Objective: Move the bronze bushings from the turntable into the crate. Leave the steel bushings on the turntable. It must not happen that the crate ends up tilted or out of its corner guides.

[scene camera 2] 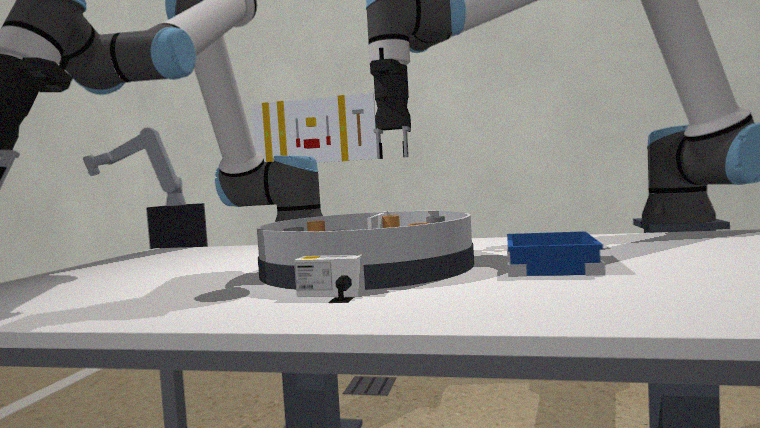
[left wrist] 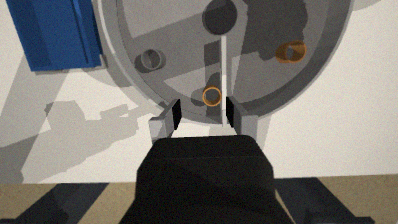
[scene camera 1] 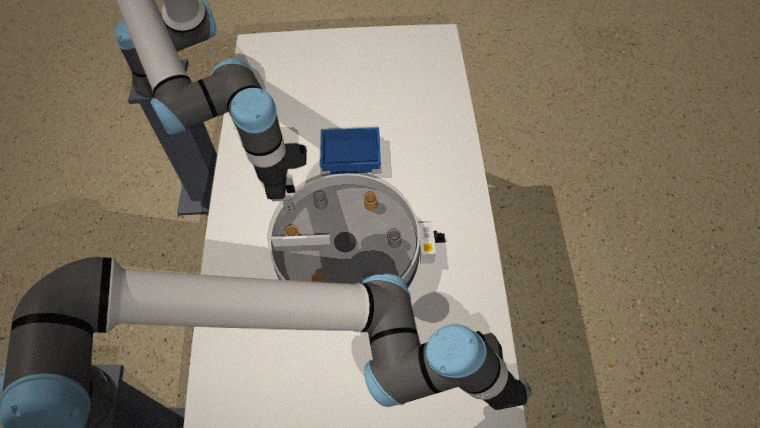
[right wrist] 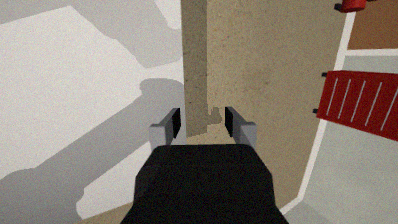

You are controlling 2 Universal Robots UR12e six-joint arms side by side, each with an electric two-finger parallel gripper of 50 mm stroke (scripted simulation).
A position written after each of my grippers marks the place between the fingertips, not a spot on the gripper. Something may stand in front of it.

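My left gripper (scene camera 2: 392, 158) is visible to me, and I find that same left gripper (scene camera 1: 290, 201) again, as well as the left gripper (left wrist: 203, 107) from its own wrist. I can see my right gripper (scene camera 1: 517, 394) too, and its wrist view also shows the right gripper (right wrist: 202, 116). Then there is a blue crate (scene camera 2: 551, 255), with scene camera 1 showing the crate (scene camera 1: 361, 146) as well. In the right wrist view the crate is out of frame.
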